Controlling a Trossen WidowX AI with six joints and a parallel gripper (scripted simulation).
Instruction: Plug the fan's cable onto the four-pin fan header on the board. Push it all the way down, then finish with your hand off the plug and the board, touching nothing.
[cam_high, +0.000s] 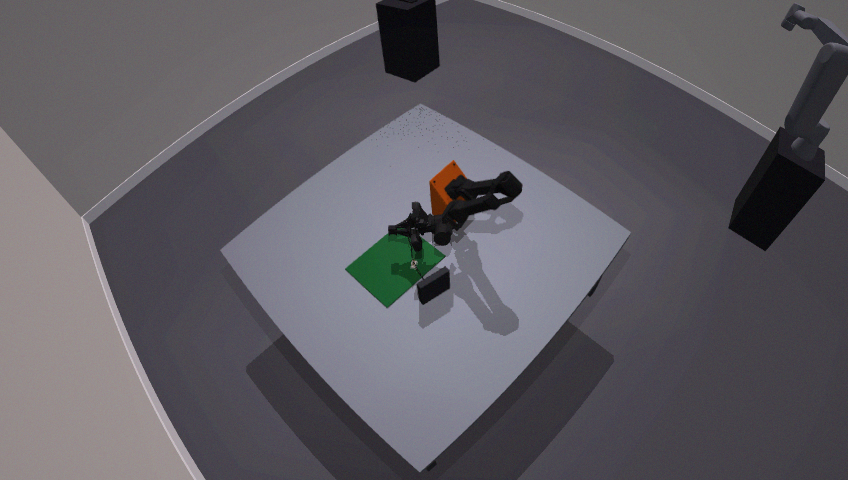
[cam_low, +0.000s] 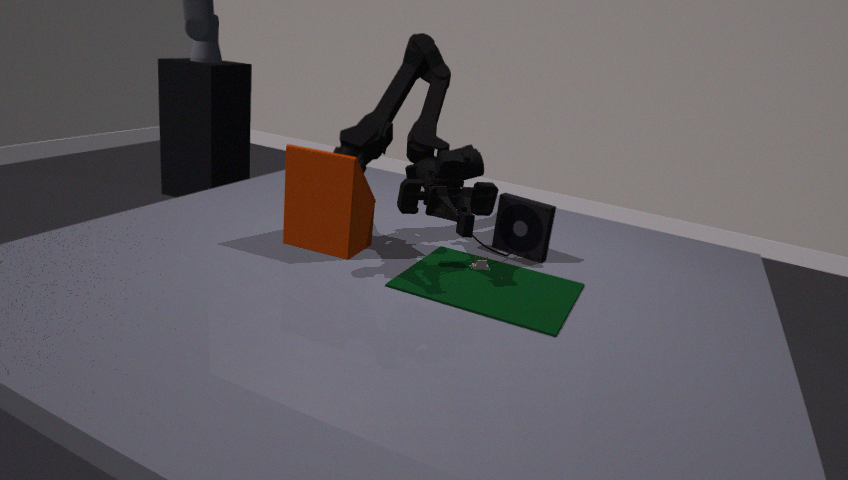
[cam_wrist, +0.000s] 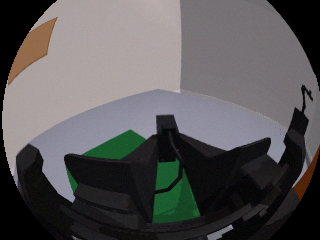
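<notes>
My gripper tip is now 1 cm to the left of the dark plug and 1 cm above it. Round my gripper tip: green board 14 cm below, 6 cm ahead, 3 cm to the left; then black fan 23 cm to the left, 7 cm below, 7 cm ahead.
</notes>
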